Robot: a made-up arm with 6 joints.
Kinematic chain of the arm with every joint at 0, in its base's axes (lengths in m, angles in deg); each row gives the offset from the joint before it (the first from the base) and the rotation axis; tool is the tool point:
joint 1: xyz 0 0 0.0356 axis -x
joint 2: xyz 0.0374 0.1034 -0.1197 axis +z
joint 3: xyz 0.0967 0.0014 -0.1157 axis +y
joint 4: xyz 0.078 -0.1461 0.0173 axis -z
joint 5: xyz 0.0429 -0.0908 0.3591 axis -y
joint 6: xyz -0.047 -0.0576 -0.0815 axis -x
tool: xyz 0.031 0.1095 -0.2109
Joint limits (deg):
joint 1: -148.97..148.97
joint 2: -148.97..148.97
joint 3: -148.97..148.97
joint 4: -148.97..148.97
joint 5: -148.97..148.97
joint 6: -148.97..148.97
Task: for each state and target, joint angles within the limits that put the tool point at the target. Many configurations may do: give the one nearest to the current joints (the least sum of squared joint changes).
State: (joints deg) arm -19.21 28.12 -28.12 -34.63 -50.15 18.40
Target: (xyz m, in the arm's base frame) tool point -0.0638 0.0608 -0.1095
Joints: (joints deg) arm -48.11 5.15 -41.72 -2.71 -49.53 -8.76
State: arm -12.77 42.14 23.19 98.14 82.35 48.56
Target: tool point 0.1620 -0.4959 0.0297
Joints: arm -19.14 -9.22 21.11 71.26 99.11 48.12
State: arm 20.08 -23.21 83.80 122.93 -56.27 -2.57
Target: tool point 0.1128 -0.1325 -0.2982
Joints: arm 6.85 -50.44 97.17 125.13 -21.24 -2.82
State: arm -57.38 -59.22 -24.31 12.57 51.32 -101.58
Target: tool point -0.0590 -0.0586 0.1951
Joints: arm -49.66 -62.49 -29.66 11.53 51.92 -96.00
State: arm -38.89 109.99 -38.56 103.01 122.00 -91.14
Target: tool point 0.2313 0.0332 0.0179
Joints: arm -37.52 115.58 -70.45 102.83 128.22 -106.63
